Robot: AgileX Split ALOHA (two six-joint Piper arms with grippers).
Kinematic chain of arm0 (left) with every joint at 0, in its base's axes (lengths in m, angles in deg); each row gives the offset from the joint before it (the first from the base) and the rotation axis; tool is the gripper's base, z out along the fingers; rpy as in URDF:
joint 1: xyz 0 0 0.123 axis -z
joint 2: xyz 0 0 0 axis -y
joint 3: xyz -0.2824 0 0.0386 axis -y
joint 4: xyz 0.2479 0 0.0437 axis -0.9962 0 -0.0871
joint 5: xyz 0 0 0 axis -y
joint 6: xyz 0.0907 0 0.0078 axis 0.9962 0 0.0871
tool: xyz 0 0 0 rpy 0 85 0
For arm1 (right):
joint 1: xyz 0 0 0.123 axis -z
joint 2: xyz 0 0 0 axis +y
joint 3: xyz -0.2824 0 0.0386 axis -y
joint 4: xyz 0.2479 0 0.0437 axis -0.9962 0 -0.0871
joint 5: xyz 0 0 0 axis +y
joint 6: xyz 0.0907 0 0.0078 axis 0.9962 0 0.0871
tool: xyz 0 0 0 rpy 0 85 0
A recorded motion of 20 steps. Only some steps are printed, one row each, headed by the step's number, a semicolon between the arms.
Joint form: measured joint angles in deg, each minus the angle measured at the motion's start. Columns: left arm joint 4, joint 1, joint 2, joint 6, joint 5, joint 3; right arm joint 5, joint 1, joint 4, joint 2, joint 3, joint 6.
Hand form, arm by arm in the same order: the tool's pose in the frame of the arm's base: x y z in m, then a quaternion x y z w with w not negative. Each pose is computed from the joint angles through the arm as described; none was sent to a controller.
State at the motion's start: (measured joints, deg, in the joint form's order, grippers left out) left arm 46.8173 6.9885 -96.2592 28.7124 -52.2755 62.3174; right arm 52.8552 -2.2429 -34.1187 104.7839 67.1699 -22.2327
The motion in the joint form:
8: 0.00 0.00 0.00 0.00 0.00 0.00; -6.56 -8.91 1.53 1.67 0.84 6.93
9: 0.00 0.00 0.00 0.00 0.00 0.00; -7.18 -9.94 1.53 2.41 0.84 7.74
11: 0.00 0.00 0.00 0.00 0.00 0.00; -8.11 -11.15 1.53 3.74 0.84 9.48
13: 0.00 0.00 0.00 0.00 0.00 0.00; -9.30 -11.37 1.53 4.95 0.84 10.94
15: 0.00 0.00 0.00 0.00 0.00 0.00; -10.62 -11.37 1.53 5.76 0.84 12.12
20: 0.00 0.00 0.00 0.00 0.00 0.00; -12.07 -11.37 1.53 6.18 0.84 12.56
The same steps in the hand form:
8: 0.3152 -0.0916 0.2273 0.07266 0.93787 -0.31274 0.13156; 0.3465 0.1045 0.1821 -0.04844 0.97066 0.21610 0.09372
9: 0.3152 -0.0916 0.2273 0.07266 0.93787 -0.31274 0.13156; 0.3462 0.1107 0.1775 -0.04780 0.97125 0.21550 0.08919
11: 0.3152 -0.0916 0.2273 0.07266 0.93787 -0.31274 0.13156; 0.3464 0.1180 0.1692 -0.03923 0.97270 0.21416 0.08030
13: 0.3152 -0.0916 0.2273 0.07266 0.93787 -0.31274 0.13156; 0.3487 0.1193 0.1616 -0.02438 0.97404 0.21146 0.07706
15: 0.3152 -0.0916 0.2273 0.07266 0.93787 -0.31274 0.13156; 0.3512 0.1190 0.1565 -0.01048 0.97467 0.20888 0.07924
20: 0.3152 -0.0916 0.2273 0.07266 0.93787 -0.31274 0.13156; 0.3537 0.1187 0.1540 -0.00331 0.97459 0.20635 0.08713

